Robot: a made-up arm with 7 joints.
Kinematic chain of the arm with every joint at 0, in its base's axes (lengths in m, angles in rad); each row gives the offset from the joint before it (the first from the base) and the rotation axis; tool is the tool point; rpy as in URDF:
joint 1: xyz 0 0 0 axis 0.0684 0.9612 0.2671
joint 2: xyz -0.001 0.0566 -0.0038 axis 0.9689 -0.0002 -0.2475
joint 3: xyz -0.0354 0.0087 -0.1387 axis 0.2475 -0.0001 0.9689
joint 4: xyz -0.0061 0 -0.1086 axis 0.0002 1 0
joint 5: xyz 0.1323 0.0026 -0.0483 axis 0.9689 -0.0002 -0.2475
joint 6: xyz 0.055 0 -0.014 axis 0.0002 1 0
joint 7: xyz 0.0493 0 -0.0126 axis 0.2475 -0.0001 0.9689
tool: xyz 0 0 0 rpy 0 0.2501 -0.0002
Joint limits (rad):
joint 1: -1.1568..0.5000
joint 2: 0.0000..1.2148
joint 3: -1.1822..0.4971
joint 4: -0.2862..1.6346
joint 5: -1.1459..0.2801
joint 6: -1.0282..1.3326
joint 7: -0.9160..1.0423
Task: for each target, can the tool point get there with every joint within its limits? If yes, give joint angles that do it. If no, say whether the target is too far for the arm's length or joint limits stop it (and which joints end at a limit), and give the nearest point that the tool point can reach.
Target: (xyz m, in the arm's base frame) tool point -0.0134 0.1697 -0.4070
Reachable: yes | joints 0.2738 0.5188 -0.4693 0.2408 0.0474 1.0615 -0.1660
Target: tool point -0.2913 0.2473 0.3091
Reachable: no: joint limits stop it (at a limit: joint 1, joint 2, joint 4, joint 5, joint 6) | nearest point -0.1905 0.4753 -0.0361 | short by 0.426 m
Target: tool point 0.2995 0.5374 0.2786
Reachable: no: too far | nearest point 0.2650 0.4107 0.1564 | short by 0.179 m
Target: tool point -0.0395 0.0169 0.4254
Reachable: no: joint limits stop it (at a limit: joint 1, joint 2, joint 3, joint 4) | nearest point 0.1460 0.2064 0.2177 | short by 0.337 m
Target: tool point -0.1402 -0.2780 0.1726
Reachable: no: joint limits stop it (at a limit: joint 1, joint 2, joint 3, joint 4) | nearest point 0.1324 -0.1922 -0.0553 | short by 0.366 m
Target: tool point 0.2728 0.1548 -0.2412
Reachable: yes | joints -0.2896 0.3076 0.0314 0.1376 -0.6909 -0.7810 0.5329
